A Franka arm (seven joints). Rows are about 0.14 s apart.
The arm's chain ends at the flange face. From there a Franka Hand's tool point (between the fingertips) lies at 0.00 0.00 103.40 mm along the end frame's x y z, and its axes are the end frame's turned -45 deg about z.
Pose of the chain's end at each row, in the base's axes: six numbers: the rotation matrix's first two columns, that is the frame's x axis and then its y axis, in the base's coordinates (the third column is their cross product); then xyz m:
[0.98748, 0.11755, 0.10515, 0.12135, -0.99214, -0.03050, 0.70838, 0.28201, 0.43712]
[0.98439, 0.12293, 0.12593, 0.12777, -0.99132, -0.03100, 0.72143, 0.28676, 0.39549]
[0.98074, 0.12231, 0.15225, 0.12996, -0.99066, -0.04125, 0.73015, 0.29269, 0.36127]
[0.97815, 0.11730, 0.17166, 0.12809, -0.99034, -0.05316, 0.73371, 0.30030, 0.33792]
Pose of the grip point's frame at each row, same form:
[0.61245, 0.78467, 0.09592, 0.78406, -0.61843, 0.05279, 0.71880, 0.28644, 0.33434]
[0.60572, 0.78789, 0.11097, 0.78642, -0.61404, 0.06713, 0.73394, 0.29158, 0.29296]
[0.60159, 0.78699, 0.13683, 0.78538, -0.61402, 0.07849, 0.74522, 0.29892, 0.25917]
[0.60108, 0.78322, 0.15897, 0.78223, -0.61733, 0.08379, 0.75064, 0.30795, 0.23620]

